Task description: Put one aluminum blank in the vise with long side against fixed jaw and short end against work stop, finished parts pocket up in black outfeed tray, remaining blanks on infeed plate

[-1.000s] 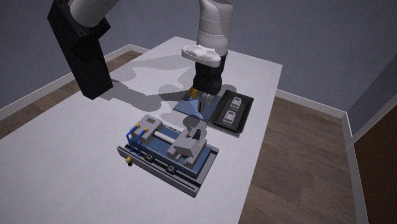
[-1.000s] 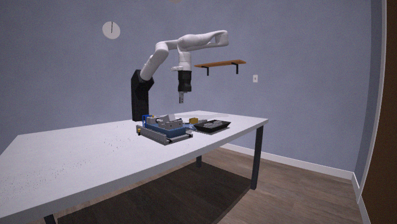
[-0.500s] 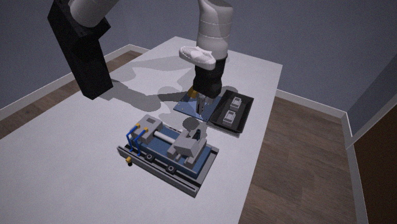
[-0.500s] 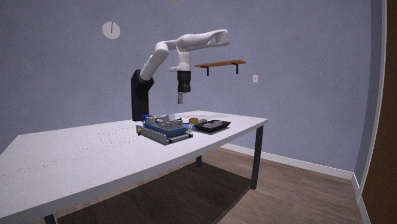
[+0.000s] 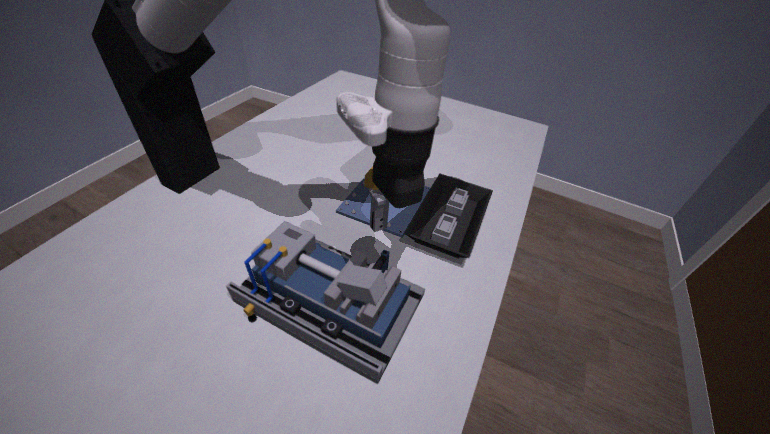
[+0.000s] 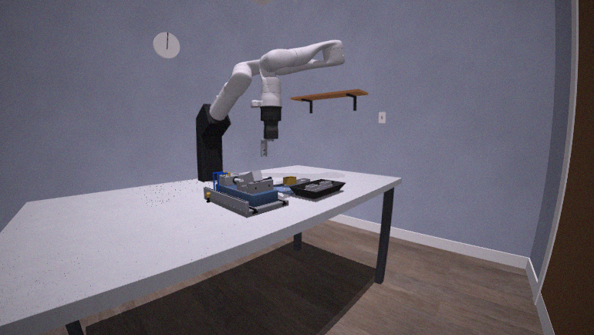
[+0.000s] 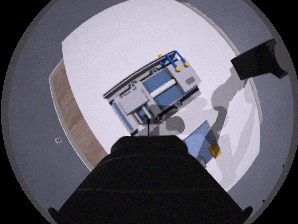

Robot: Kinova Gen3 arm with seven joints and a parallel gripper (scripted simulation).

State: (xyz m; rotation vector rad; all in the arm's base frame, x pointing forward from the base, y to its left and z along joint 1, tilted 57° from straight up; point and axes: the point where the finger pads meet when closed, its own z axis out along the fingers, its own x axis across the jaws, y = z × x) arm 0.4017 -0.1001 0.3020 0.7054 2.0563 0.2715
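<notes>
Right now my hand is 90 mm above the gray aluminum blank and 60 mm to the left of it. From my hand the other things lie so: black outfeed tray 240 mm to the left, 190 mm below, 100 mm ahead; fixed jaw 120 mm below, 50 mm to the right, 30 mm ahead; vise 150 mm below, 70 mm behind, 40 mm to the right.
</notes>
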